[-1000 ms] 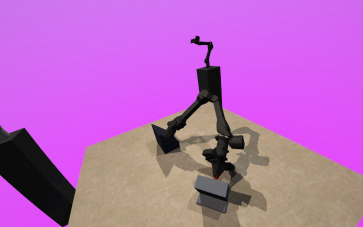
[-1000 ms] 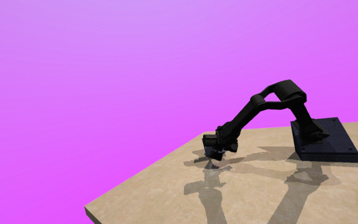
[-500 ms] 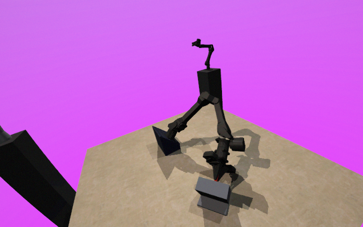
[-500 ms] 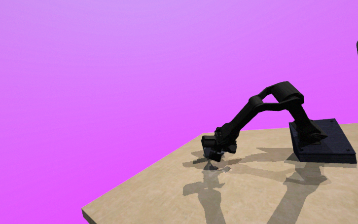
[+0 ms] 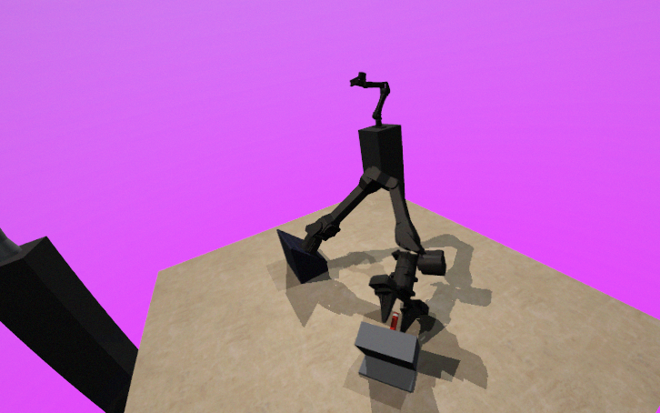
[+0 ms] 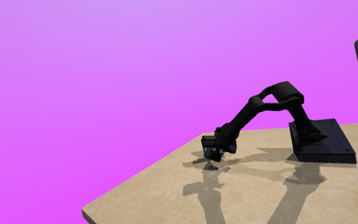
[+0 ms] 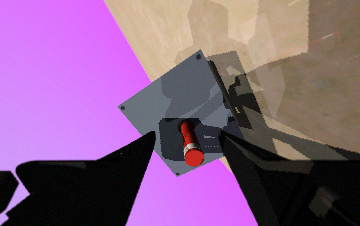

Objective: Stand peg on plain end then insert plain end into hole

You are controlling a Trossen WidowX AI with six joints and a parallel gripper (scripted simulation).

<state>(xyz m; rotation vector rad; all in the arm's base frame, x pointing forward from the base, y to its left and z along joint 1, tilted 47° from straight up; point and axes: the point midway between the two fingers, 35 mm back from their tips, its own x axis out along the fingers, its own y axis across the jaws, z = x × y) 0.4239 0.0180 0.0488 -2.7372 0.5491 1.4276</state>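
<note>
Right now my gripper tip is 10 mm to the right of the red peg and 10 mm past it. From my gripper tip the other things lie so: grey sloped panel 30 mm to the right, 20 mm below, 20 mm ahead.
</note>
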